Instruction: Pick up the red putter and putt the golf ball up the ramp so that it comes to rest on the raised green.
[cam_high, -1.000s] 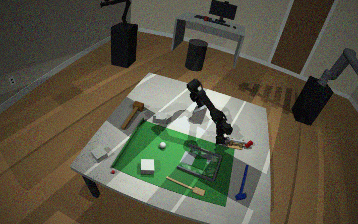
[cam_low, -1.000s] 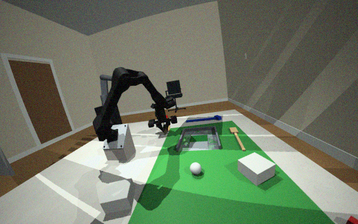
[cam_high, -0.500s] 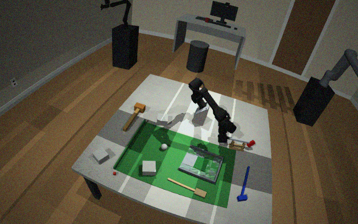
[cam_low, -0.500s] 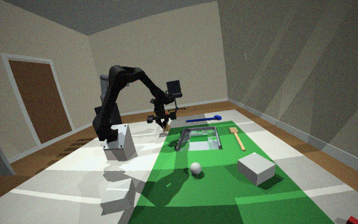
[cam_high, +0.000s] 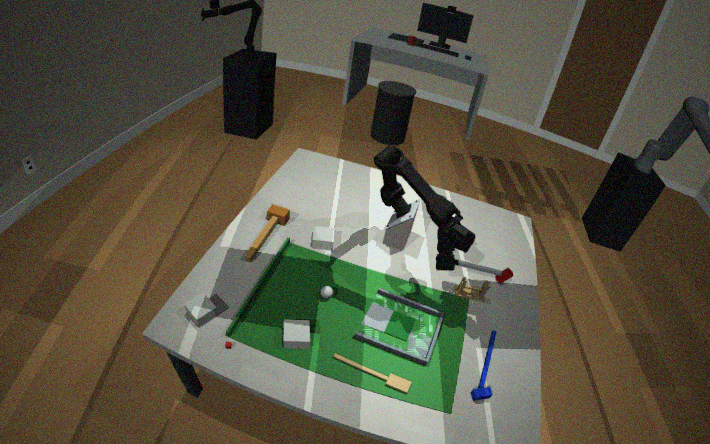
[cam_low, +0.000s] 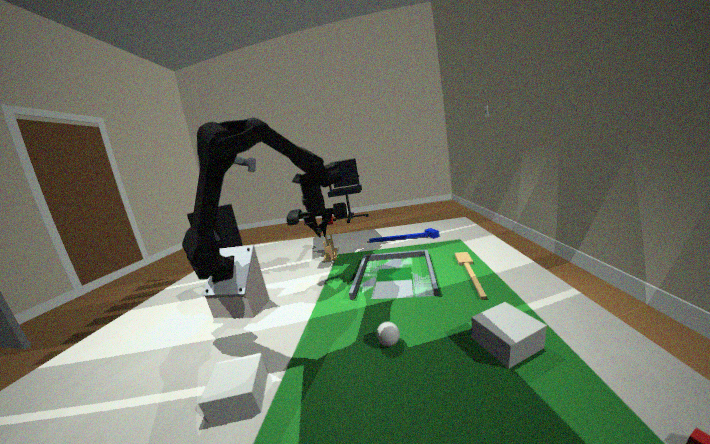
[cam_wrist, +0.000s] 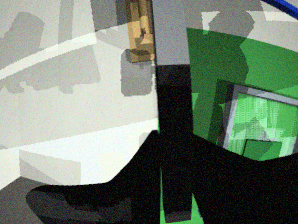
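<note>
Now: the red putter 11 cm to the left of my gripper tip, 2 cm above it and 1 cm behind it. Round my gripper tip: green mat (24 cm to the right, 23 cm ahead, 12 cm below); wooden stand (14 cm to the left, 9 cm below, 2 cm behind); blue putter (29 cm ahead, 22 cm to the left, 11 cm below).
</note>
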